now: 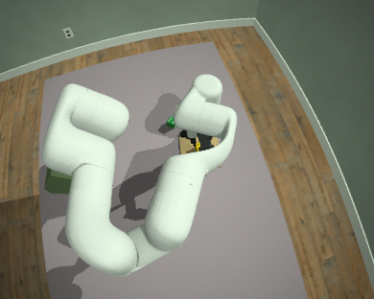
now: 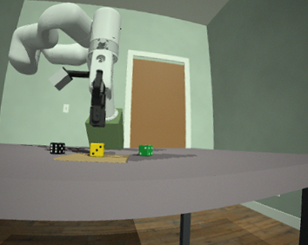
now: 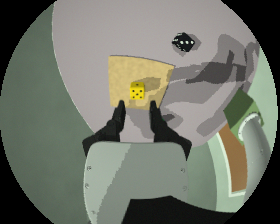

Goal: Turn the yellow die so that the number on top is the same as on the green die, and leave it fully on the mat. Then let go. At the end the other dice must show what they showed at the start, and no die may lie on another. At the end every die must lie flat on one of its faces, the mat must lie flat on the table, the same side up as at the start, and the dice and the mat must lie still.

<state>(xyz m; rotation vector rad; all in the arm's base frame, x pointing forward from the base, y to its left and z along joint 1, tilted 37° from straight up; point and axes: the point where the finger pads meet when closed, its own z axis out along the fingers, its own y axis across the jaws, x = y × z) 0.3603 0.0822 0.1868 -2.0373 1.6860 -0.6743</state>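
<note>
Right now the yellow die is 70 mm below my hand. Also, from my hand: green die 100 mm behind, 110 mm to the left, 80 mm below; black die 60 mm behind, 130 mm to the right, 80 mm below; mat 90 mm below.
</note>
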